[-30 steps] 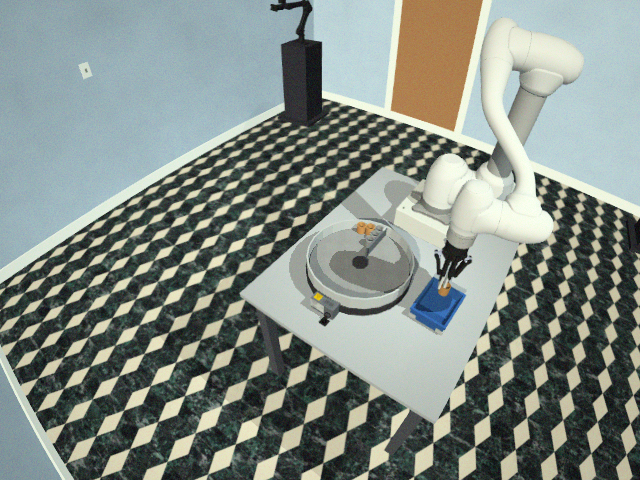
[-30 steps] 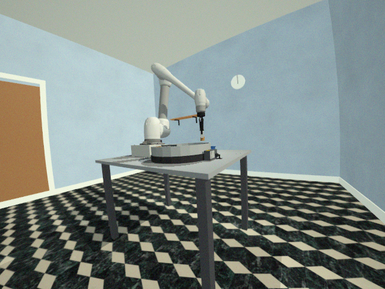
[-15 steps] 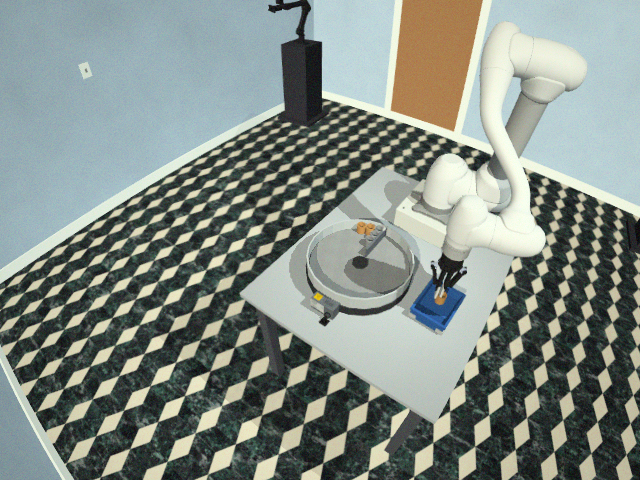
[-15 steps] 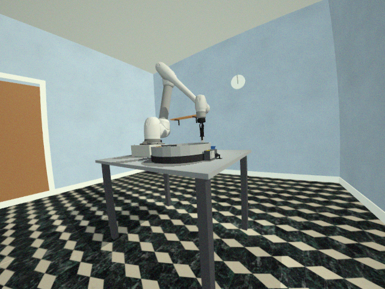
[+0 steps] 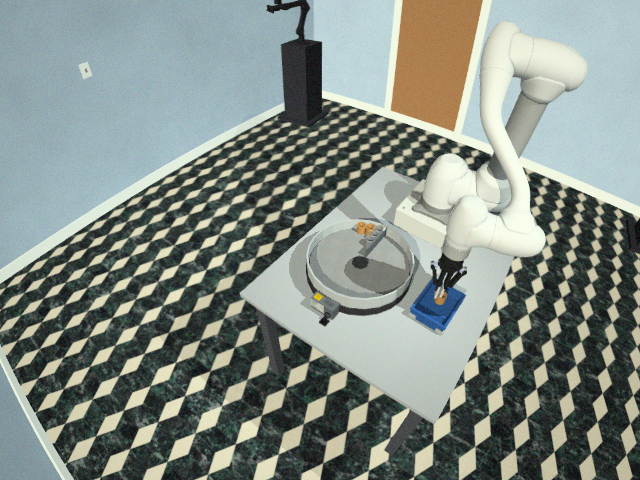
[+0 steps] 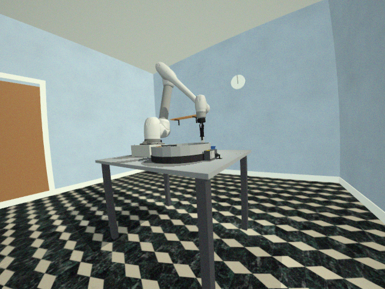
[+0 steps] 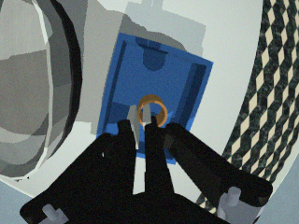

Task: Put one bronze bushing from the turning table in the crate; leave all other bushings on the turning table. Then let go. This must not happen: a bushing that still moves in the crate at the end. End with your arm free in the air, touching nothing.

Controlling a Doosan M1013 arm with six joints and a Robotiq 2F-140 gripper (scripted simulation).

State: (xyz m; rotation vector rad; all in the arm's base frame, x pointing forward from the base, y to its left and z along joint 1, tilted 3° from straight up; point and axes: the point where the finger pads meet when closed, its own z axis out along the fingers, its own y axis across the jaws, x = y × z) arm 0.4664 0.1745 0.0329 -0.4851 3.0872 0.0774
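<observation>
The blue crate is 9 cm below my hand and 1 cm to the left of it. The rest, counted from my hand: turning table: 33 cm to the right, 6 cm below, 1 cm behind.
</observation>
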